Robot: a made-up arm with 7 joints. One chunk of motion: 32 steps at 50 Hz.
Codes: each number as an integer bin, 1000 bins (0 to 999) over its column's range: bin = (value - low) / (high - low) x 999, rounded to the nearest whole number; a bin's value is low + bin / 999 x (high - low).
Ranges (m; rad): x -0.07..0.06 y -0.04..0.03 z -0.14..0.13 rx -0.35..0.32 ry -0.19..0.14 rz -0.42..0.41
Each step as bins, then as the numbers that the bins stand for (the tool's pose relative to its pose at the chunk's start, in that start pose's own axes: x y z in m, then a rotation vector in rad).
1 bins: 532 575 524 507 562 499
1 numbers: -0.0008 0.0003 0.0016 -0.0100 -0.0044 -0.0054
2 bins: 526 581 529 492 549 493
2 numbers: -0.0016 0.0007 0.0030 -0.0200 -0.0086 -0.0104
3 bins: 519 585 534 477 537 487
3 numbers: -0.0025 0.0010 0.0043 -0.0301 -0.0126 -0.0154
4 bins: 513 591 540 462 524 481
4 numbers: -0.0032 0.0014 0.0059 -0.0402 -0.0169 -0.0204
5 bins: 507 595 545 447 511 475
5 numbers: -0.0040 0.0017 0.0073 -0.0502 -0.0212 -0.0254
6 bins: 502 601 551 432 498 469
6 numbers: -0.0047 0.0021 0.0089 -0.0603 -0.0255 -0.0303
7 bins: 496 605 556 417 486 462
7 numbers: -0.0055 0.0024 0.0103 -0.0703 -0.0295 -0.0362
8 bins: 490 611 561 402 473 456
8 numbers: -0.0062 0.0028 0.0116 -0.0804 -0.0338 -0.0411
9 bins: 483 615 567 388 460 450
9 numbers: -0.0071 0.0031 0.0132 -0.0898 -0.0380 -0.0461
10 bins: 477 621 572 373 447 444
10 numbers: -0.0079 0.0035 0.0146 -0.0998 -0.0423 -0.0511
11 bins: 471 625 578 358 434 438
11 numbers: -0.0087 0.0038 0.0162 -0.1099 -0.0466 -0.0561
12 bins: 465 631 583 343 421 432
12 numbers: -0.0095 0.0042 0.0176 -0.1200 -0.0509 -0.0611
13 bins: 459 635 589 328 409 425
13 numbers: -0.0103 0.0045 0.0192 -0.1300 -0.0549 -0.0669
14 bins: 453 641 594 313 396 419
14 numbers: -0.0111 0.0049 0.0205 -0.1401 -0.0592 -0.0719
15 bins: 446 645 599 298 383 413
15 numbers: -0.0120 0.0052 0.0219 -0.1501 -0.0635 -0.0769
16 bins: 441 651 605 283 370 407
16 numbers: -0.0126 0.0056 0.0235 -0.1602 -0.0678 -0.0819
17 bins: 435 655 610 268 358 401
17 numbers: -0.0134 0.0059 0.0249 -0.1703 -0.0717 -0.0868
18 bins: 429 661 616 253 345 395
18 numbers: -0.0142 0.0063 0.0265 -0.1803 -0.0760 -0.0918
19 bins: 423 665 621 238 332 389
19 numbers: -0.0150 0.0066 0.0278 -0.1904 -0.0803 -0.0968
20 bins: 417 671 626 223 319 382
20 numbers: -0.0157 0.0070 0.0292 -0.2004 -0.0846 -0.1026
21 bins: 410 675 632 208 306 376
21 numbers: -0.0166 0.0073 0.0308 -0.2105 -0.0889 -0.1076
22 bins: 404 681 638 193 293 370
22 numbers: -0.0174 0.0077 0.0324 -0.2206 -0.0932 -0.1126
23 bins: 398 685 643 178 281 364
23 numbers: -0.0182 0.0080 0.0338 -0.2306 -0.0972 -0.1176
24 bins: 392 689 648 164 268 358
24 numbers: -0.0190 0.0083 0.0351 -0.2400 -0.1015 -0.1226
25 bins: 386 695 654 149 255 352
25 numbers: -0.0198 0.0087 0.0368 -0.2501 -0.1058 -0.1275
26 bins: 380 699 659 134 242 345
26 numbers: -0.0206 0.0090 0.0381 -0.2601 -0.1101 -0.1334
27 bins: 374 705 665 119 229 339
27 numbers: -0.0213 0.0094 0.0397 -0.2702 -0.1144 -0.1383
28 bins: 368 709 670 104 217 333
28 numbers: -0.0221 0.0097 0.0411 -0.2803 -0.1183 -0.1433
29 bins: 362 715 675 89 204 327
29 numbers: -0.0229 0.0101 0.0424 -0.2903 -0.1226 -0.1483
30 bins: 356 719 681 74 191 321
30 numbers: -0.0237 0.0104 0.0441 -0.3004 -0.1269 -0.1533
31 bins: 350 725 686 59 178 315
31 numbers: -0.0245 0.0108 0.0454 -0.3104 -0.1312 -0.1583
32 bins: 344 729 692 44 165 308
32 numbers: -0.0252 0.0111 0.0470 -0.3205 -0.1355 -0.1641
